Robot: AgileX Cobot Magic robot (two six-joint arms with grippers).
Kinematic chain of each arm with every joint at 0, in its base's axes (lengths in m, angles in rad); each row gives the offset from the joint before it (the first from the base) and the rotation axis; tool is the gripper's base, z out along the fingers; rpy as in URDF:
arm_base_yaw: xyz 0 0 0.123 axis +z
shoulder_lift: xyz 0 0 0 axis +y
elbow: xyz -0.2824 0 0.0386 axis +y
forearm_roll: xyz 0.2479 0 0.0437 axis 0.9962 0 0.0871
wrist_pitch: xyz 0 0 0 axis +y
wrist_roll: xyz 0.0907 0 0.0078 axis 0.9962 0 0.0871
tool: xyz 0 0 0 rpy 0 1.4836 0
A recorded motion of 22 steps. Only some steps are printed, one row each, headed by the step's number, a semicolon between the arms.
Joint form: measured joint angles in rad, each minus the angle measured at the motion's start. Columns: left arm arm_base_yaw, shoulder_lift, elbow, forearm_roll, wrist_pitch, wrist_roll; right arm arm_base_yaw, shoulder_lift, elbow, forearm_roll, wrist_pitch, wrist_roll.
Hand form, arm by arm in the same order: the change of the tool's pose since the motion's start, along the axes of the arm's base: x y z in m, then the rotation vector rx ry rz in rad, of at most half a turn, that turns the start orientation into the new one. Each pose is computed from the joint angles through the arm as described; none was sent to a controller.
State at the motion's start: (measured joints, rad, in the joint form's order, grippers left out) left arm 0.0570 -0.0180 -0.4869 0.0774 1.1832 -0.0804; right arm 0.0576 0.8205 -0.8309 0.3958 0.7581 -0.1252
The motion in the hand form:
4: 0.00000 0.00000 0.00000 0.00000 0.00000 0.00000; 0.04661 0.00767 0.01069 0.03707 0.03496 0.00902
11: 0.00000 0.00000 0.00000 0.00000 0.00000 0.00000; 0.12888 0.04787 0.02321 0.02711 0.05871 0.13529
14: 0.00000 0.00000 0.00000 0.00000 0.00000 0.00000; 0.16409 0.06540 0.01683 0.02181 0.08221 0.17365
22: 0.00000 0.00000 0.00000 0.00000 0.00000 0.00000; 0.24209 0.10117 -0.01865 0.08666 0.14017 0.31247
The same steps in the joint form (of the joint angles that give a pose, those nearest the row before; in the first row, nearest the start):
4: 0.0000 0.0000 0.0000 0.0000 0.0000 0.0000; 0.0176 0.1888 -0.1297 0.0392 -0.0289 -0.0008
11: 0.0000 0.0000 0.0000 0.0000 0.0000 0.0000; 0.1327 0.5186 -0.4198 0.0551 -0.0397 -0.0282
14: 0.0000 0.0000 0.0000 0.0000 0.0000 0.0000; 0.1631 0.6588 -0.5369 0.0626 -0.0358 -0.0396
22: 0.0000 0.0000 0.0000 0.0000 0.0000 0.0000; 0.1766 0.9852 -0.7995 0.2599 0.0166 -0.2124

